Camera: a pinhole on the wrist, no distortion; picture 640 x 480 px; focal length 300.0 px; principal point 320.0 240.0 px. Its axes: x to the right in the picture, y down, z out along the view. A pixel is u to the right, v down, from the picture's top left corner.
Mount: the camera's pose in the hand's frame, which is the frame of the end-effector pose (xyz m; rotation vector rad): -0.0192 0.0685 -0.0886 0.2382 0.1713 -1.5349
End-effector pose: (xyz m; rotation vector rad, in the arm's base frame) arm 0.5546 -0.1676 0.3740 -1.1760 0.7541 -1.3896
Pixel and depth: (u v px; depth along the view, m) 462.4 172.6 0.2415
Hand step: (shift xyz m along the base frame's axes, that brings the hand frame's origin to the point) 0.0618 0.1159 0.1134
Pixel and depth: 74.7 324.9 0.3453
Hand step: 0.3920 -0.0451 -0.1243
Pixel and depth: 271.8 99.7 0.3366
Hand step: 0.2176 0.2217 0.0009
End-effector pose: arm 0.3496 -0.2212 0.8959 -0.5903 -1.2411 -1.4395
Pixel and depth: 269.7 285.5 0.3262
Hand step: -0.0347 0.2186 0.1073
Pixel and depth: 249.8 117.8 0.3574
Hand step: 0.0282 0.3257 -0.0491
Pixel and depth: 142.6 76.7 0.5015
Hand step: 0.1699 0.5751 -0.0484
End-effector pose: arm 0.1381 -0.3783 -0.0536 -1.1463 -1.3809 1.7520
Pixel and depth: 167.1 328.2 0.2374
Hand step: -0.1688 -0.0740 -0.1171
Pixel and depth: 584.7 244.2 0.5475
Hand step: -0.2991 -0.0097 0.5491
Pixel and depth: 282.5 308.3 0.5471
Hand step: -0.4529 -0.1240 0.0190
